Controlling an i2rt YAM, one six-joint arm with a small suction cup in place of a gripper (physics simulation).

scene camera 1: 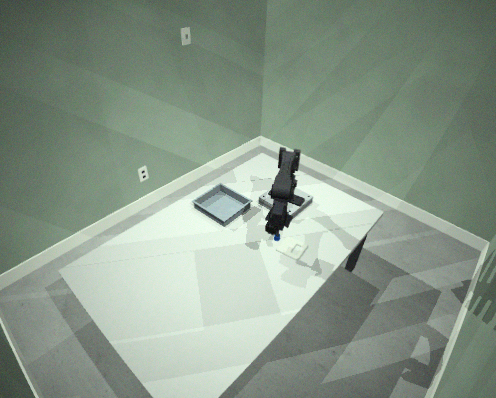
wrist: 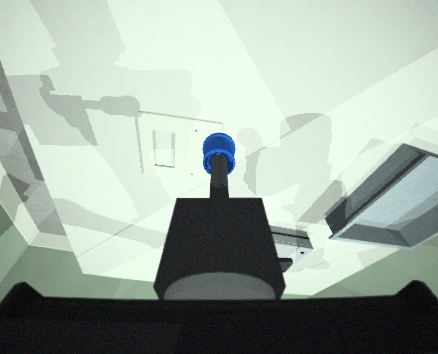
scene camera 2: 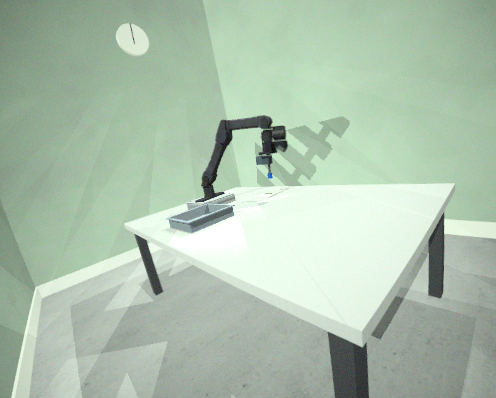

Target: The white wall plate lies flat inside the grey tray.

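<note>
The white wall plate [scene camera 1: 287,251] [wrist: 183,145] lies flat on the table, outside the tray, with its raised rectangular part showing; in the scene camera 2 view it is thin and faint near the far edge. The grey tray [scene camera 1: 223,219] [scene camera 2: 192,226] [wrist: 372,236] stands on the table apart from the plate, and no plate shows in it. My suction cup [scene camera 1: 277,238] [scene camera 2: 270,175] [wrist: 219,153] is blue, points down and holds nothing. It hangs above the table, and in the wrist view it overlaps the plate's edge.
The arm's base stands on a light grey mounting block [scene camera 1: 305,204] [scene camera 2: 226,199] beside the tray. The white table [scene camera 1: 160,300] [scene camera 2: 325,240] has its far edges near the green walls. Arm shadows fall across the table around the plate.
</note>
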